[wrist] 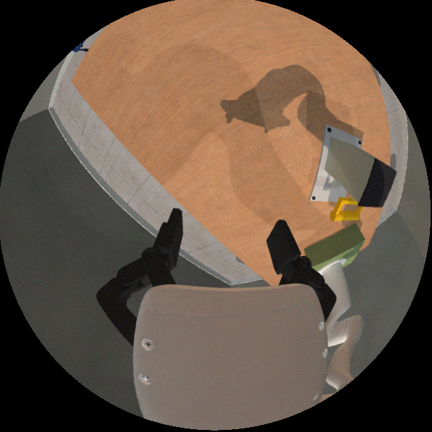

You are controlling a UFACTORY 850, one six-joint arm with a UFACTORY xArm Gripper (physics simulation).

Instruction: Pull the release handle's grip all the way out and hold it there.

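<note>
The release handle's yellow grip (336, 216) is a rectangular loop at the right of the wrist view. It sits at the lower end of a device with a grey-beige body (347, 167), a black end block (377, 184) and a pale base plate (320, 172) with dark screws at its corners. My gripper (229, 226) is open, with its two black fingers wide apart and nothing between them. The grip is to the right of the right finger, apart from it. Part of the base plate is hidden under the body.
A green block (335, 247) lies below the yellow grip, close to the right finger, with the white arm parts (337, 292) beside it. The wooden surface (165, 100) ends at a pale tiled border (135, 185). A bit of a blue object (78, 48) shows at upper left.
</note>
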